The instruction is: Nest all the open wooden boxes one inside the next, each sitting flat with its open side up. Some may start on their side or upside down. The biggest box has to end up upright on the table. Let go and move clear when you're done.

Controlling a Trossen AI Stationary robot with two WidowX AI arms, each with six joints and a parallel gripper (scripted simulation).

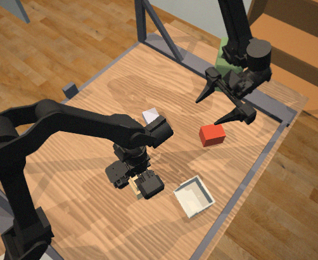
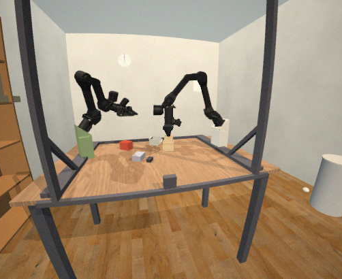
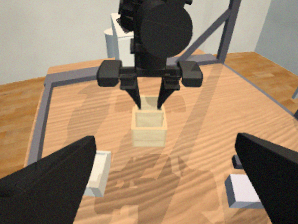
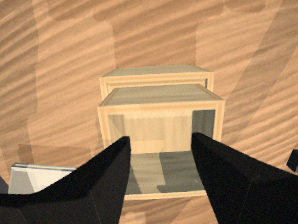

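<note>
Right now my right hand is 5 cm above the small tan wooden box. Also, from my right hand: white box: 16 cm ahead, 9 cm below, 7 cm to the left; then small dark block: 18 cm behind, 15 cm to the left, 11 cm below; then medium tan wooden box: 10 cm below.
</note>
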